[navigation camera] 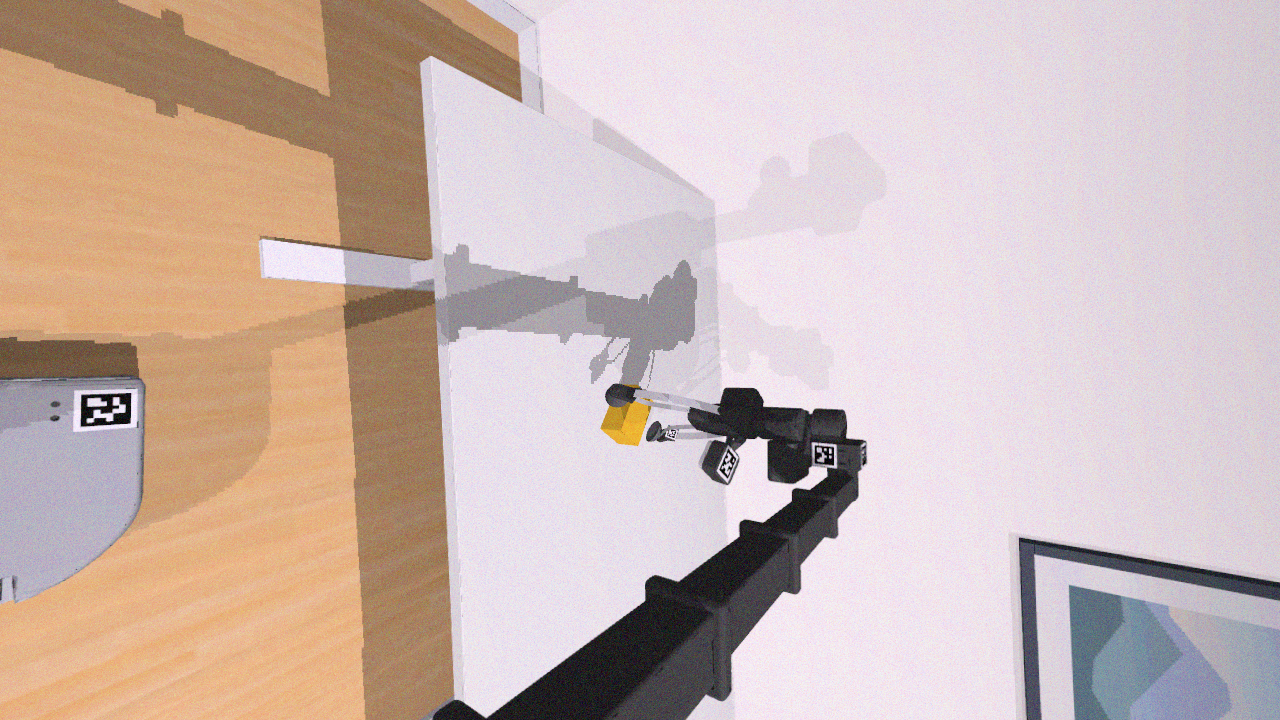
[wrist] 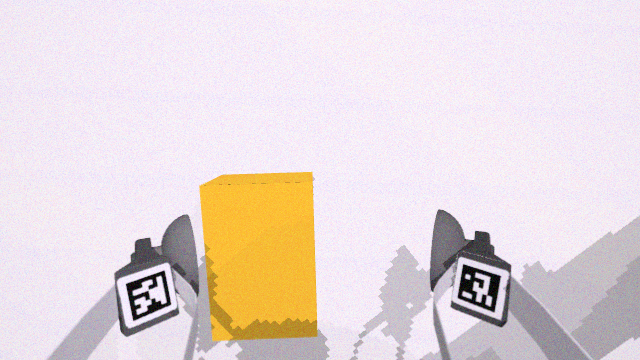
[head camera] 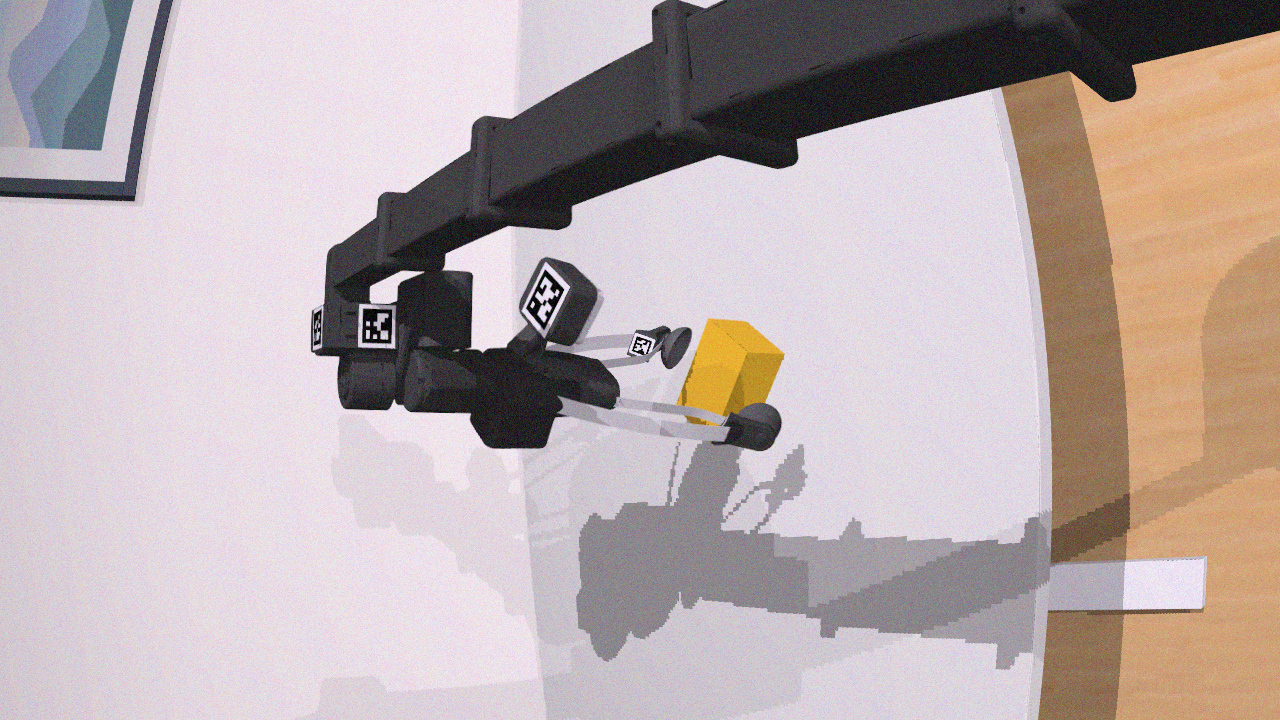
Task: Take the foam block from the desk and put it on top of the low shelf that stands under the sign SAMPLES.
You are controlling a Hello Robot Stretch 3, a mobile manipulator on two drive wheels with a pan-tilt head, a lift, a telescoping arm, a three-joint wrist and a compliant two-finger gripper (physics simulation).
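Frame: origin at the robot's base, x ahead, y left, z up, level; metres.
Where they show: gripper, between the fingertips: (navigation camera: 627, 413) (wrist: 314, 240) (head camera: 732, 385).
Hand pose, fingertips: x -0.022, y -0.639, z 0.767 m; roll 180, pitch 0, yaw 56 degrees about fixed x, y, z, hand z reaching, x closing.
After its pixels a point has its place.
The yellow foam block (head camera: 729, 367) @[x -0.037, y -0.645, z 0.765 m] (navigation camera: 624, 422) @[x -0.036, y -0.632, z 0.765 m] (wrist: 260, 255) @[x -0.032, y -0.669, z 0.765 m] lies on the white desk (head camera: 913, 358) @[x -0.036, y -0.469, z 0.720 m] (navigation camera: 528, 537) @[x -0.187, y -0.462, z 0.720 m]. My gripper (head camera: 720, 385) @[x -0.022, y -0.639, z 0.767 m] (navigation camera: 637, 411) @[x -0.022, y -0.639, z 0.767 m] (wrist: 314, 240) @[x -0.022, y -0.639, z 0.767 m] is open, its fingers pointing down toward the desk. In the wrist view the block shows between the two fingertips, close beside the left one, with a wide gap to the right one; its long sides run nearly straight up and down the picture. Whether the fingertips are level with the block or above it is hard to tell. The low shelf and the sign SAMPLES do not show in these views.
My telescoping arm (head camera: 590, 125) @[x -0.100, y -0.308, z 1.119 m] (navigation camera: 644, 644) @[x -0.085, y -0.201, z 1.106 m] reaches over the desk. A white wall stands behind the desk, with a framed picture (head camera: 71, 71) @[x -0.456, y -1.165, z 1.442 m] (navigation camera: 1154, 644) @[x -0.408, y -1.161, z 1.469 m] on it. A white desk leg (head camera: 1163, 583) (navigation camera: 304, 261) stands on the wooden floor. Part of my base (navigation camera: 62, 483) @[x -0.105, y -0.093, z 0.159 m] shows at the left.
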